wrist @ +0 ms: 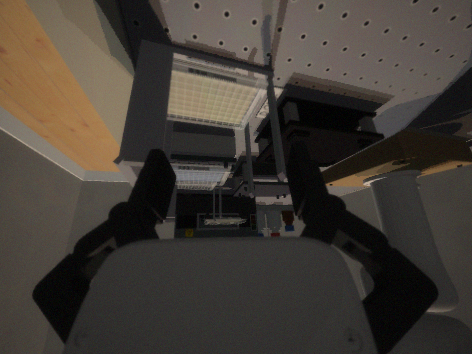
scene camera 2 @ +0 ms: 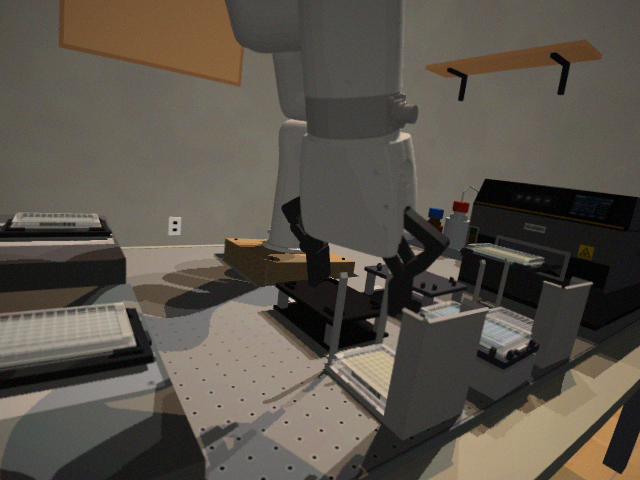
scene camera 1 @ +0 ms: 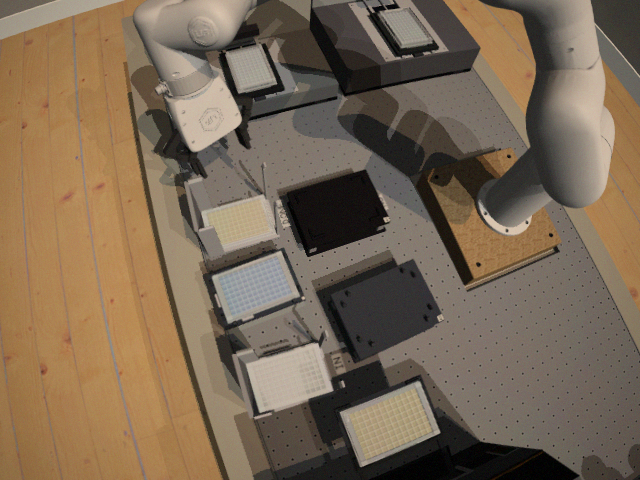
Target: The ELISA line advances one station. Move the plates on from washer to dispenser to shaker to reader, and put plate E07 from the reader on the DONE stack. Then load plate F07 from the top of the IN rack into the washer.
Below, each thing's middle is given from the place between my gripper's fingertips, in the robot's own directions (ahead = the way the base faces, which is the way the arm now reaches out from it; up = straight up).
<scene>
Right now my hand is 210 mm to the right of the bluish plate [scene camera 1: 264, 283], 60 mm above it and 20 mm short of it.
</scene>
